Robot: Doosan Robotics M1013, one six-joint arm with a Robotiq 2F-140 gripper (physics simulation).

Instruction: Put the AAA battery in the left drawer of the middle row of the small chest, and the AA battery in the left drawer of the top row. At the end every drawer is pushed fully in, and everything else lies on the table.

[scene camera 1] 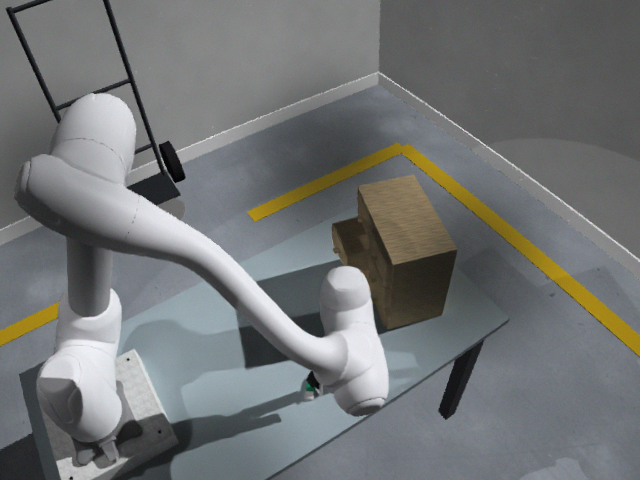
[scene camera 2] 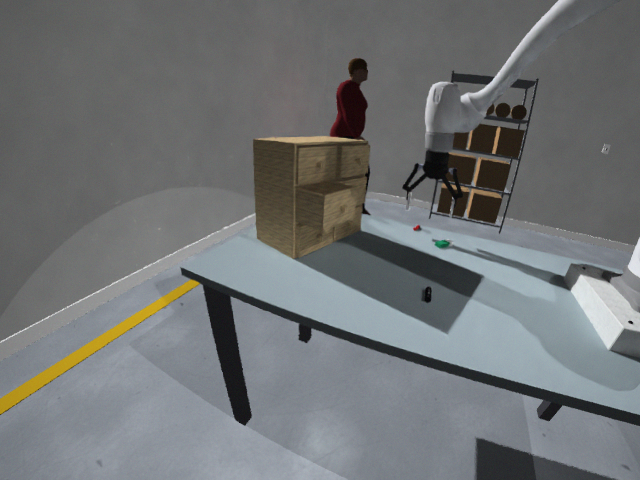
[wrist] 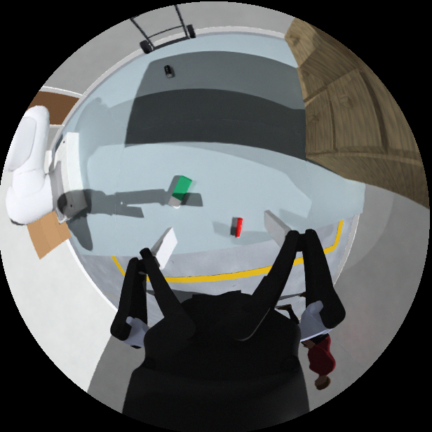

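Where they show: gripper, between the fingertips: [scene camera 2: 428, 213]; arm's base, origin of its link: [scene camera 1: 101, 422].
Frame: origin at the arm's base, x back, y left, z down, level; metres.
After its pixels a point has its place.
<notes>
A small red cylinder [scene camera 2: 417, 227] @(x -0.634, y -0.297, z 0.055 m) [wrist: 239, 227], seemingly the AAA battery, lies on the table [scene camera 2: 248, 263] @(x -1.011, y 0.204, z 0.062 m) [wrist: 250, 170]. A black cylinder [scene camera 2: 427, 294] @(x -0.563, y 0.146, z 0.048 m) [wrist: 169, 71], seemingly the AA battery, lies in the chest's shadow; the arm hides both in scene camera 1. The wooden chest [scene camera 1: 413, 222] @(x -0.956, y -0.083, z -0.244 m) [scene camera 2: 276, 191] @(x -0.985, y 0.101, z -0.112 m) [wrist: 345, 50] has its middle-row left drawer [scene camera 1: 338, 242] @(x -0.817, y 0.077, z -0.110 m) [scene camera 2: 343, 206] @(x -0.805, y 0.077, z -0.095 m) pulled out. The top-left drawer [scene camera 2: 310, 166] @(x -0.900, y 0.075, z -0.184 m) looks closed. My gripper [scene camera 2: 431, 204] @(x -0.603, y -0.252, z -0.021 m) [wrist: 218, 227] is open and empty, pointing down high above the table, with the red cylinder seen between its fingers in the wrist view.
A green and white block [scene camera 1: 310, 386] @(x -0.533, y -0.194, z 0.048 m) [scene camera 2: 442, 243] @(x -0.539, y -0.177, z 0.049 m) [wrist: 181, 190] lies near the red cylinder. The chest stands at the table end away from the robot's base [scene camera 1: 149, 408] @(x -0.130, y -0.031, z 0.003 m) [scene camera 2: 599, 310] @(x -0.158, y 0.078, z 0.024 m). A hand truck, a shelf rack [scene camera 2: 518, 170] and a person [scene camera 2: 351, 108] are beyond the table.
</notes>
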